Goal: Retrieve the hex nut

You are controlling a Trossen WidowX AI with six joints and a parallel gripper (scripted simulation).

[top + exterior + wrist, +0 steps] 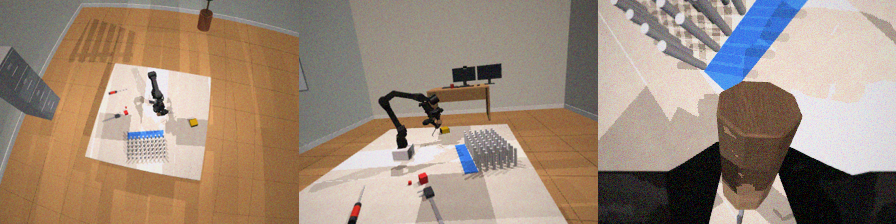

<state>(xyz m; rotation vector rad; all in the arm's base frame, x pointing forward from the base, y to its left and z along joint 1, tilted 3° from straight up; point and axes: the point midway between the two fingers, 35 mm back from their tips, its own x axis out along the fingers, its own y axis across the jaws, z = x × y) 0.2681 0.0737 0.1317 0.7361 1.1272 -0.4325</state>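
Right now the blue taped strip is 19 cm below my gripper tip, 17 cm ahead of it and 16 cm to the right of it. Round my gripper tip: tiny red cube (42 cm to the right, 18 cm below, 15 cm behind); then yellow block (37 cm to the left, 17 cm below, 2 cm ahead); then hex nut (32 cm ahead, 18 cm below, 7 cm to the right).
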